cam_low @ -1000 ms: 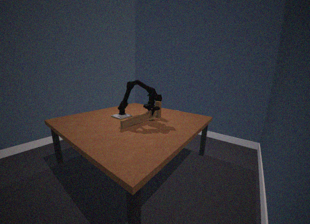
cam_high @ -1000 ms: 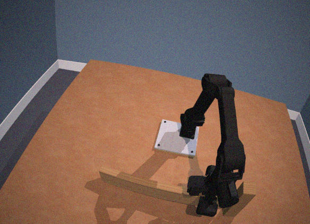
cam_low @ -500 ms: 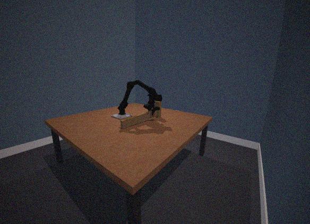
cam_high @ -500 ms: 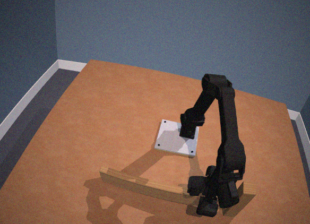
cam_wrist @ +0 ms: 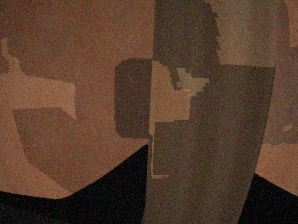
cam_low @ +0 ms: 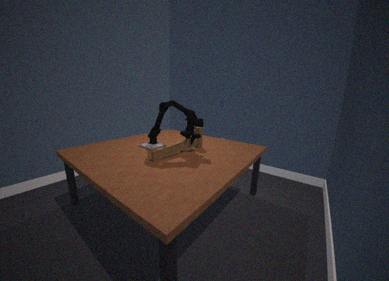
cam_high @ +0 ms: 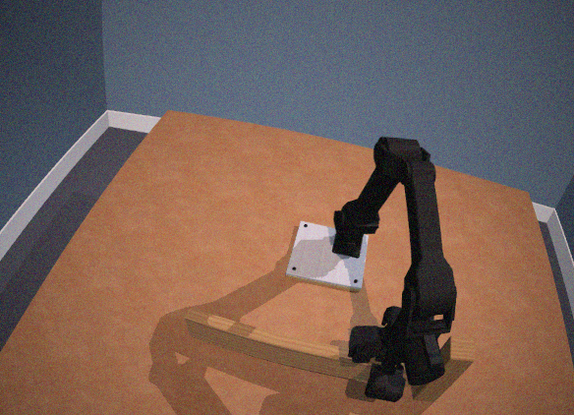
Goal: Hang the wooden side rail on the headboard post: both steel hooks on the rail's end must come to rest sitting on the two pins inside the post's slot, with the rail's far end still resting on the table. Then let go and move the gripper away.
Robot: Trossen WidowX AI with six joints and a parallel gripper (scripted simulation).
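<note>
My gripper tip is 110 mm to the right of the wooden headboard post and 40 mm below it.
</note>
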